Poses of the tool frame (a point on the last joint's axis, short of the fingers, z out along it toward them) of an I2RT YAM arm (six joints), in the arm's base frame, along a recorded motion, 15 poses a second.
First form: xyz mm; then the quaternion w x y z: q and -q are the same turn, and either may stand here.
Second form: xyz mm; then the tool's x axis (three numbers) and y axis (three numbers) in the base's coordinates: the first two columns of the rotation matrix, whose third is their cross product. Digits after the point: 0 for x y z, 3 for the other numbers.
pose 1, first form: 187 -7 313 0.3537 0.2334 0.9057 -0.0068
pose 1, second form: 187 -7 313 -0.641 0.418 -0.644 0.428 0.891 0.153
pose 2, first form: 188 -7 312 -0.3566 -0.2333 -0.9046 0.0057
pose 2, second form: 188 -7 312 -0.637 0.418 -0.648 0.426 0.891 0.156
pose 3, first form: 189 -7 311 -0.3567 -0.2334 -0.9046 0.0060
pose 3, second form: 189 -7 311 -0.637 0.418 -0.648 0.427 0.891 0.156
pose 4, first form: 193 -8 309 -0.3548 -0.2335 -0.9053 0.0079
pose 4, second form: 193 -8 309 -0.639 0.417 -0.646 0.428 0.891 0.151
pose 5, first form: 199 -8 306 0.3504 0.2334 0.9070 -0.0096
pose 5, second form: 199 -8 306 -0.645 0.417 -0.640 0.430 0.891 0.146
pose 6, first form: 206 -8 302 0.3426 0.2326 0.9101 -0.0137
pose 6, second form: 206 -8 302 -0.657 0.414 -0.630 0.433 0.891 0.134
